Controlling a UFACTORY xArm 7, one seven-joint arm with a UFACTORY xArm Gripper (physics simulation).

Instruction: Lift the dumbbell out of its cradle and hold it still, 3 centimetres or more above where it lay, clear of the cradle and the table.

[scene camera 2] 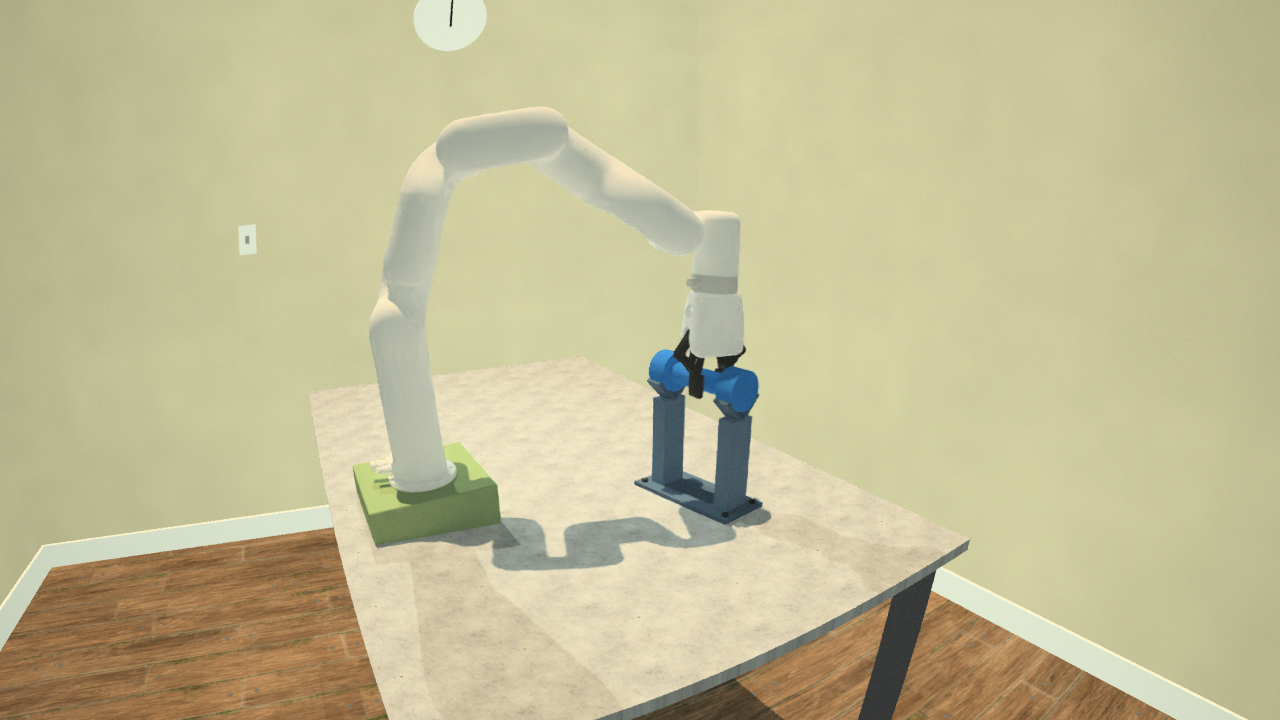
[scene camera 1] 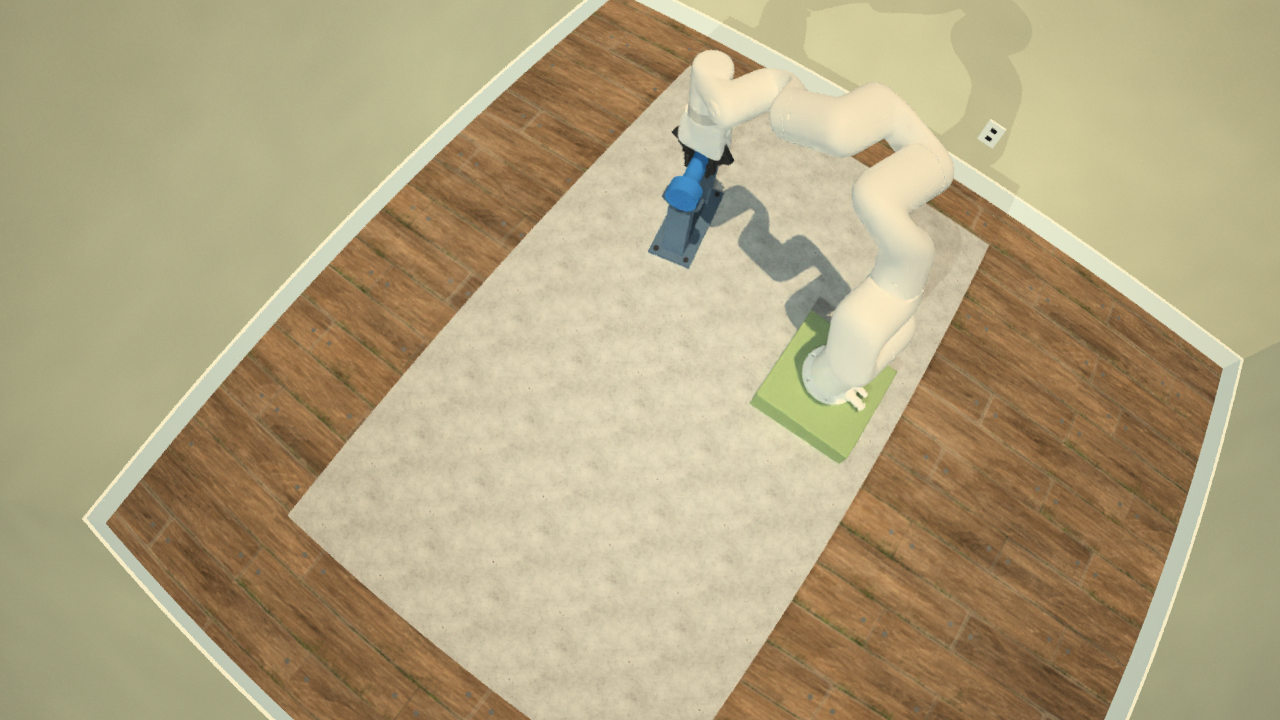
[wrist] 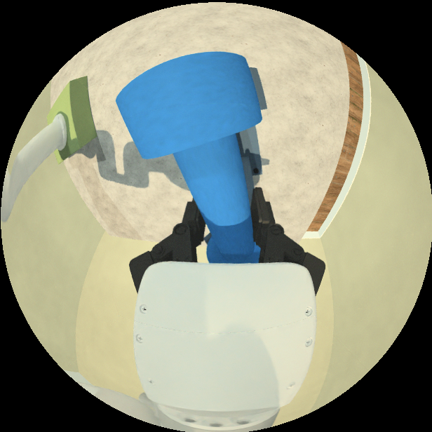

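Where they show: gripper, fingertip midpoint: (scene camera 2: 707,395) (scene camera 1: 699,168); arm's base, origin of the base link: (scene camera 2: 422,476) (scene camera 1: 830,375).
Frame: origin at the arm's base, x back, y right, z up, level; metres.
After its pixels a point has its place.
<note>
The blue dumbbell (scene camera 1: 684,192) {x -0.438, y -0.019, z 0.183 m} (scene camera 2: 741,390) {x -0.506, y 0.158, z 0.157 m} (wrist: 190,105) lies across the tops of the two posts of the dark blue-grey cradle (scene camera 1: 673,234) {x -0.446, y -0.020, z 0.017 m} (scene camera 2: 733,465) {x -0.501, y 0.158, z 0.029 m} (wrist: 258,89), with both heads at the post tops in scene camera 2. My gripper (scene camera 2: 708,380) {x -0.484, y 0.081, z 0.129 m} (wrist: 228,198) points down and is shut on the dumbbell's handle, between the two heads. In the wrist view one black finger is on each side of the handle. The far head is partly hidden by the gripper body there. In scene camera 1 the fingertips are hidden under the gripper body.
The cradle's base plate stands on the pale table (scene camera 1: 537,429) {x -0.334, y -0.504, z -0.063 m} (scene camera 2: 572,644) {x -0.157, y 0.432, z -0.063 m}. The arm's green base block (scene camera 1: 787,385) {x -0.048, y -0.085, z 0.003 m} (scene camera 2: 434,514) {x -0.013, y 0.100, z -0.025 m} (wrist: 80,112) stands on the same table, apart from the cradle. The table's edge lies beyond the cradle.
</note>
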